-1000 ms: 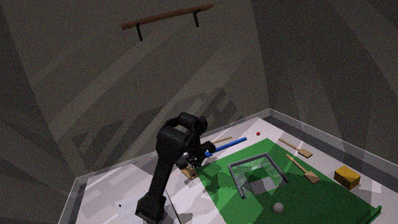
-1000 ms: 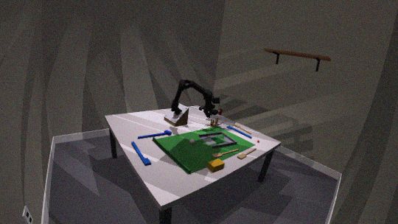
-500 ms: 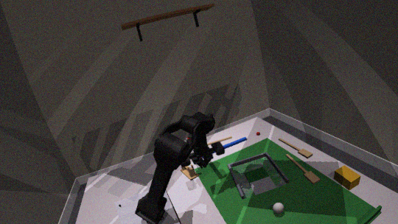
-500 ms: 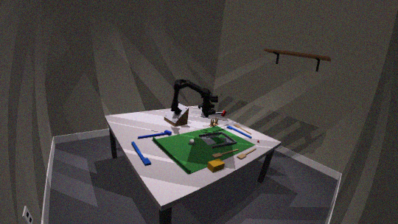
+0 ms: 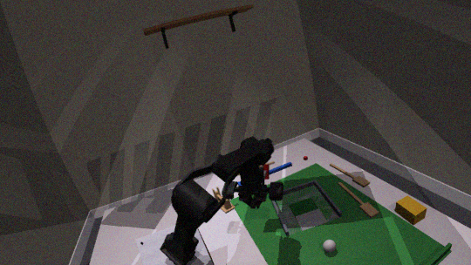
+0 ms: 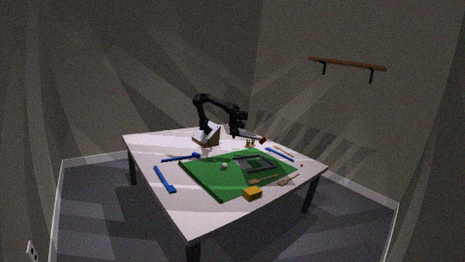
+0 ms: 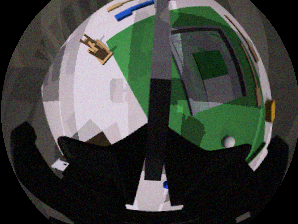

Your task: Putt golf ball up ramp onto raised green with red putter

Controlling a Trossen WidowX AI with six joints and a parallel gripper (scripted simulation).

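My gripper tip is now 10 cm to the right of the red putter, 6 cm short of it and 1 cm below it. Round my gripper tip: white golf ball 19 cm to the right, 16 cm ahead, 12 cm below; wooden stand 27 cm to the left, 11 cm below, 8 cm behind; green mat 20 cm ahead, 14 cm below, 7 cm to the right.
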